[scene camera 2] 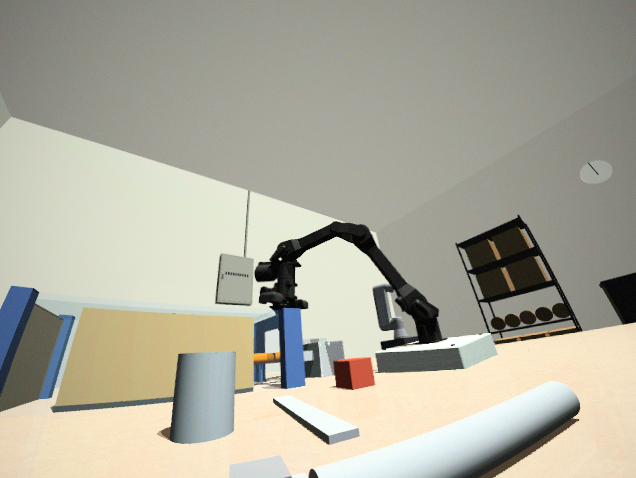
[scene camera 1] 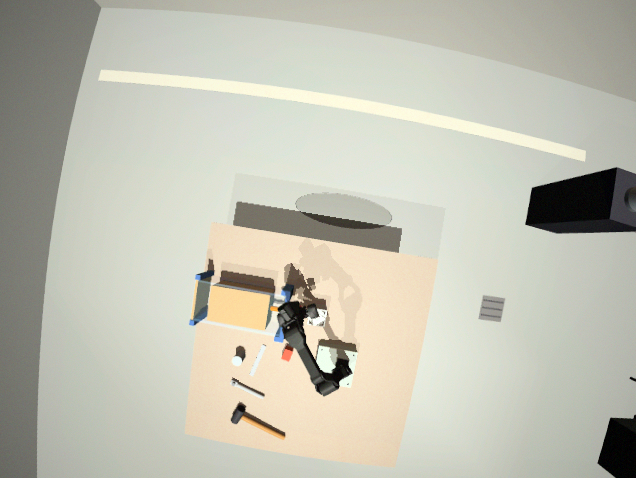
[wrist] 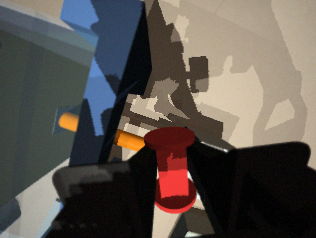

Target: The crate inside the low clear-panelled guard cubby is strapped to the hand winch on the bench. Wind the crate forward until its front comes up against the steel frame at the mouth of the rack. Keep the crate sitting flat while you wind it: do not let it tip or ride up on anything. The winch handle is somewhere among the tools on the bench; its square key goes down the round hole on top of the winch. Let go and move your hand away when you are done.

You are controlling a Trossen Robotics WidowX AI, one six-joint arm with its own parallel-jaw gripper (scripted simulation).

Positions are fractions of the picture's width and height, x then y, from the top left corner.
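Observation:
The wrist view shows my gripper (wrist: 0.53, 0.59) and a red knob (wrist: 0.56, 0.81). A flat grey bar (scene camera 2: 0.52, 0.90) is visible, as is a red block (scene camera 2: 0.56, 0.78).

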